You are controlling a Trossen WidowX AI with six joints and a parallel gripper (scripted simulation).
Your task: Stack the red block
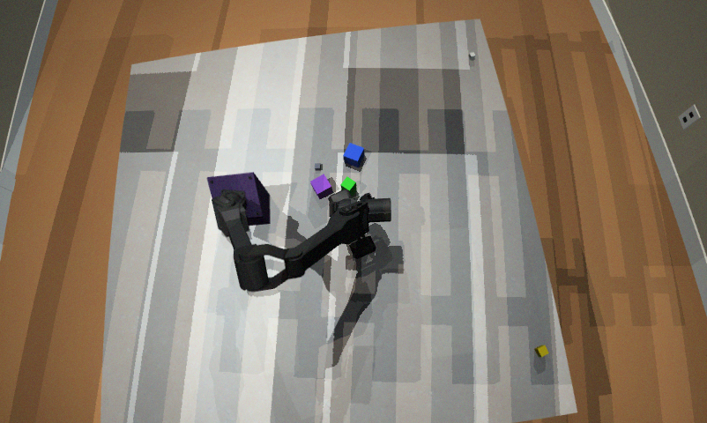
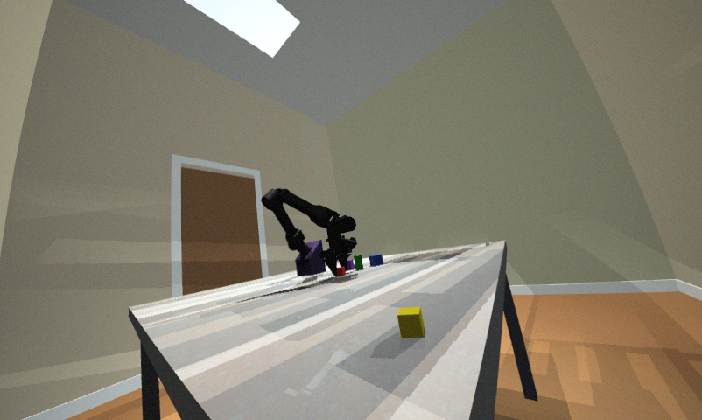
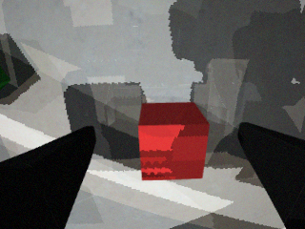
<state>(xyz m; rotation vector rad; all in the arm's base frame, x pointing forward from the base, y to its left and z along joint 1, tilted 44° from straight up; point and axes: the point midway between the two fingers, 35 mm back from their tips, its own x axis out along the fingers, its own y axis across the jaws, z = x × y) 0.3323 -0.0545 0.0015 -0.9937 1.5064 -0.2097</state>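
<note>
Right now the purple block is 10 cm behind my gripper tip, 13 cm to the left of it and 2 cm above it. The rest, counted from my gripper tip: blue block 1 cm behind, 23 cm to the left, 2 cm above; then red block 1 cm above; then small grey cube 12 cm behind, 20 cm to the left.
</note>
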